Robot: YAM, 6 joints.
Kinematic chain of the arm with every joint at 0, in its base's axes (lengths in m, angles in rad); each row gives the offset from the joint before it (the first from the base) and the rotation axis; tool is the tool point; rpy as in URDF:
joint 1: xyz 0 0 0.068 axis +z
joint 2: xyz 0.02 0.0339 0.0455 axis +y
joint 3: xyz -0.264 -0.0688 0 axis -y
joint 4: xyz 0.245 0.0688 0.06 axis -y
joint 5: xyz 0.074 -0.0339 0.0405 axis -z
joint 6: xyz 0.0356 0 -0.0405 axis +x
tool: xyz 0 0 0 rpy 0 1.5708 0
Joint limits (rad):
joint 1: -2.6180..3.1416
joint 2: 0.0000..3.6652
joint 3: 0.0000..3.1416
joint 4: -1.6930..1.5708
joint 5: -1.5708..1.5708
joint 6: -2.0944..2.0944
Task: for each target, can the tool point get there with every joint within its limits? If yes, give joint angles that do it. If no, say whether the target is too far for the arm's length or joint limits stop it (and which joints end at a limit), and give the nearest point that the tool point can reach.
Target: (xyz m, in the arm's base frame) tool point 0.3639 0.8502 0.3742
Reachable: no: too far | nearest point 0.2445 0.5712 0.2868 | short by 0.316 m
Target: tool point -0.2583 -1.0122 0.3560
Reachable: no: too far | nearest point -0.1555 -0.6095 0.2576 | short by 0.427 m
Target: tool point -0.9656 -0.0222 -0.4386
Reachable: no: too far | nearest point -0.5608 -0.0016 -0.2014 | short by 0.470 m
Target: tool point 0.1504 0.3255 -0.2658
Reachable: yes | joints 1.1961 3.2863 1.8071 -0.1442 0.6254 0.1900
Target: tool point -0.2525 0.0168 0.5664
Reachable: yes | joints 0.0658 0.4647 1.9664 -0.0252 -1.2145 0.9679
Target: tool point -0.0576 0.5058 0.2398
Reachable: yes | joints 1.7303 2.1853 1.5786 0.6168 0.7185 -0.7221
